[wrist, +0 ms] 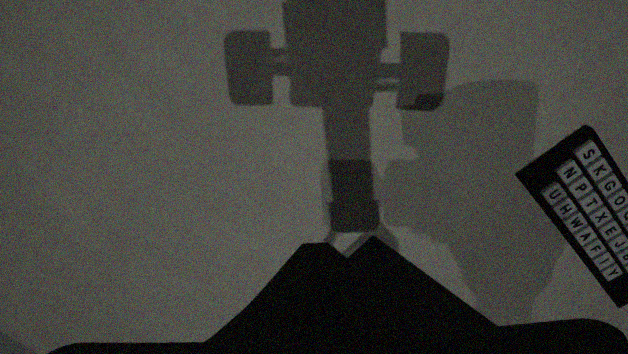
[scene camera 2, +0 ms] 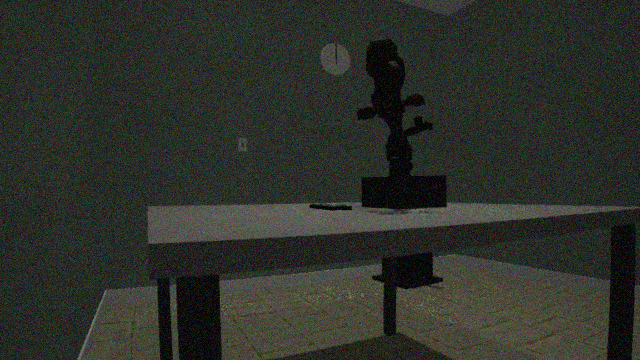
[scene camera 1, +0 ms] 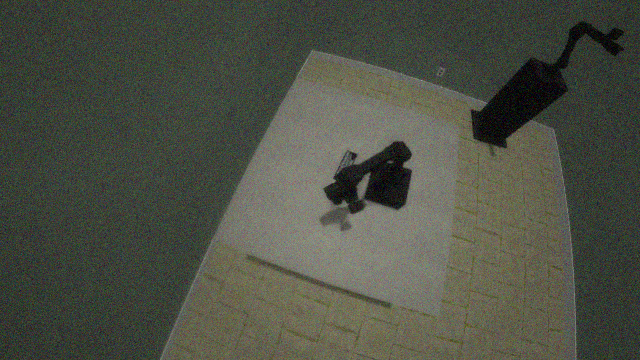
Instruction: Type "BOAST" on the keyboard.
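Where they show: gripper, fingertip midpoint: (wrist: 315, 255) (scene camera 2: 396, 136) (scene camera 1: 350, 200); arm's base at its link origin: (scene camera 2: 399, 176) (scene camera 1: 393, 176).
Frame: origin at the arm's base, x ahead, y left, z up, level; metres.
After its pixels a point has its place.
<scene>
The black keyboard (scene camera 1: 345, 164) {y -0.056, x 0.277, z -0.100 m} (scene camera 2: 330, 206) {y 0.037, x 0.322, z -0.099 m} (wrist: 592, 215) {y -0.015, x 0.275, z -0.095 m} lies flat on the table. In the wrist view it is at the right, tilted and cut off by the frame edge. The keys S, O, T and A can be read there; a partly cut key near the edge is unclear. My gripper (wrist: 315, 255) {y 0.236, x 0.222, z 0.100 m} is shut and empty, with its tips at the lower middle of the wrist view. It points down, high above the table, with the keyboard off to the right of the tips in that view. In the scene views the dark arm hides the fingertips, and in scene camera 1 it stands close to the keyboard.
The white table (scene camera 1: 280, 200) {y 0.263, x 0.595, z -0.111 m} (scene camera 2: 225, 225) {y 0.391, x 0.755, z -0.111 m} (wrist: 125, 175) {y 0.381, x 0.026, z -0.111 m} bears the arm's black base block (scene camera 1: 390, 187) {y 0.069, x 0.007, z -0.002 m} (scene camera 2: 404, 191) {y 0.131, x 0.098, z -0.055 m}. Arm shadows fall on the table top. A black pedestal (scene camera 1: 520, 100) (scene camera 2: 407, 270) with another arm stands beyond the table. A round clock (scene camera 2: 335, 59) hangs on the wall.
</scene>
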